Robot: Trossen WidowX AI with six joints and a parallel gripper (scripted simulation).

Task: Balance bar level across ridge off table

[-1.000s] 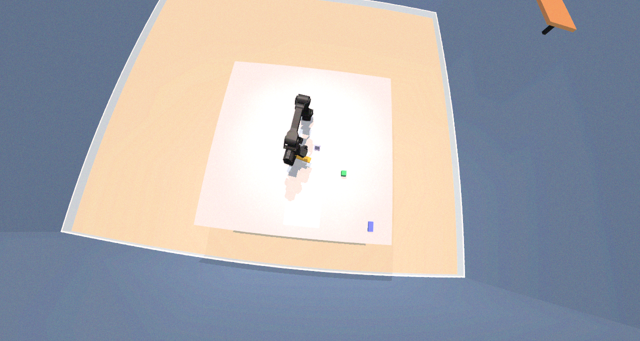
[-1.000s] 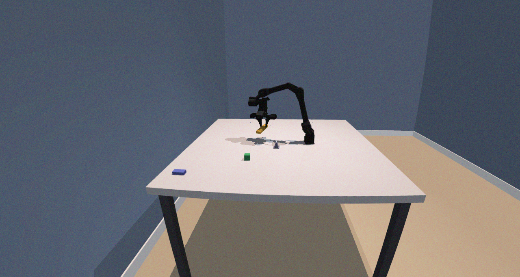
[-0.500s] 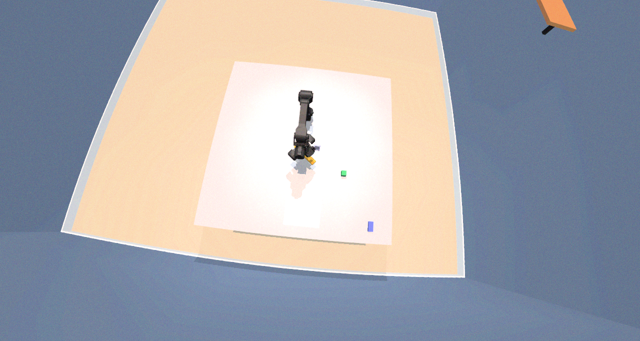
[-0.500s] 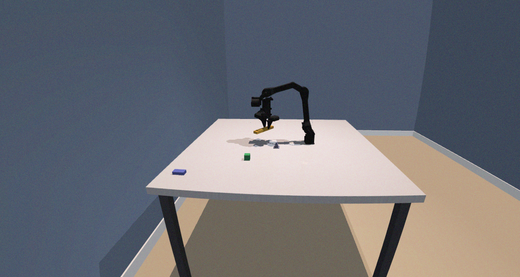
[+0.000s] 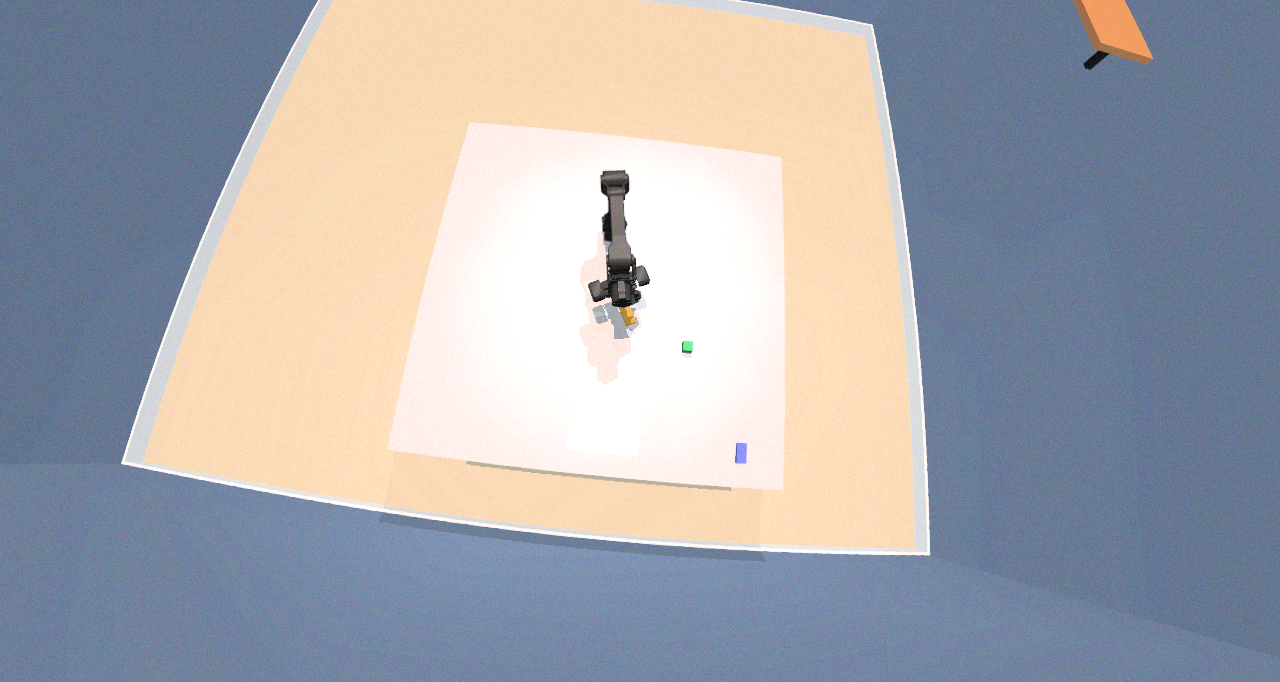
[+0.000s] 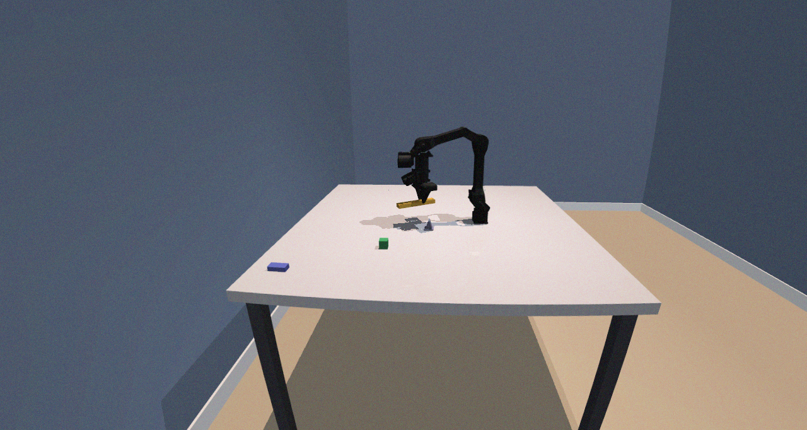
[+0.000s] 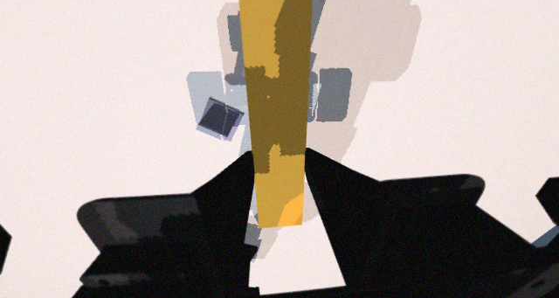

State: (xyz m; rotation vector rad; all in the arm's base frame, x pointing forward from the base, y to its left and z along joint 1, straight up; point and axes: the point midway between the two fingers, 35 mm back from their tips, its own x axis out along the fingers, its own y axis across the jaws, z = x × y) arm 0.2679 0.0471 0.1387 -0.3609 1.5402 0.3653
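Right now the yellow bar is 20 mm ahead of my gripper tip and 10 mm to the left of it. Also, from my gripper tip: green cube (140 mm ahead, 250 mm to the left, 90 mm below); flat blue block (470 mm ahead, 450 mm to the left, 100 mm below).
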